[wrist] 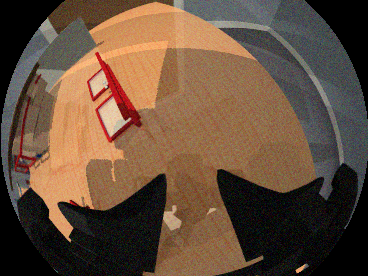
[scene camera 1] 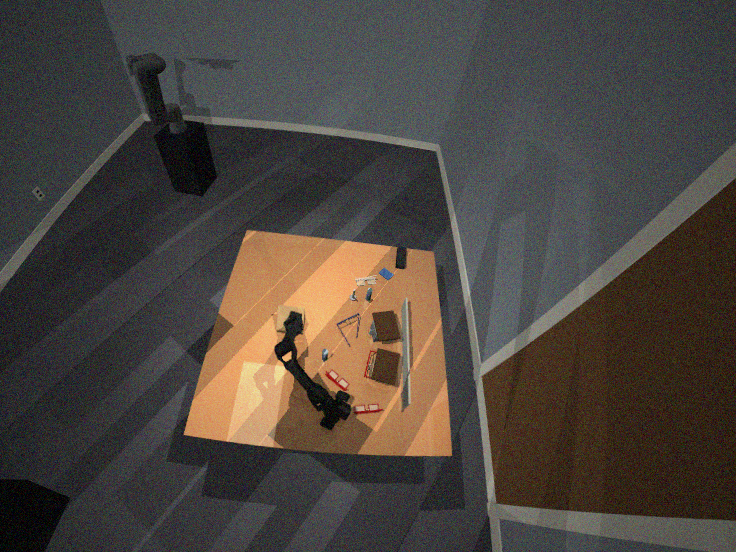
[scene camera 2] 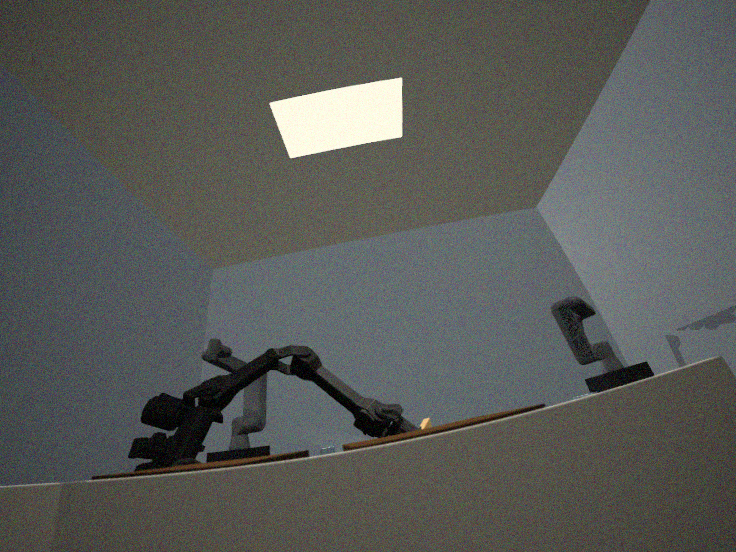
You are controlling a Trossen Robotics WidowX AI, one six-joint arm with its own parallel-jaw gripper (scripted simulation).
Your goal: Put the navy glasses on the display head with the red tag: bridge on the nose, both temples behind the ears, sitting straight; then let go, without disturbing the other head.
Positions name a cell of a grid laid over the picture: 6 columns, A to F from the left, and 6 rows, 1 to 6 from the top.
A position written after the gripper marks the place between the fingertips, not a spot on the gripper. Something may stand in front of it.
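Note:
The gripper (wrist: D4) is visible in the wrist view. Scene camera 2 shows a head (scene camera 2: D5) and another head (scene camera 2: C5).

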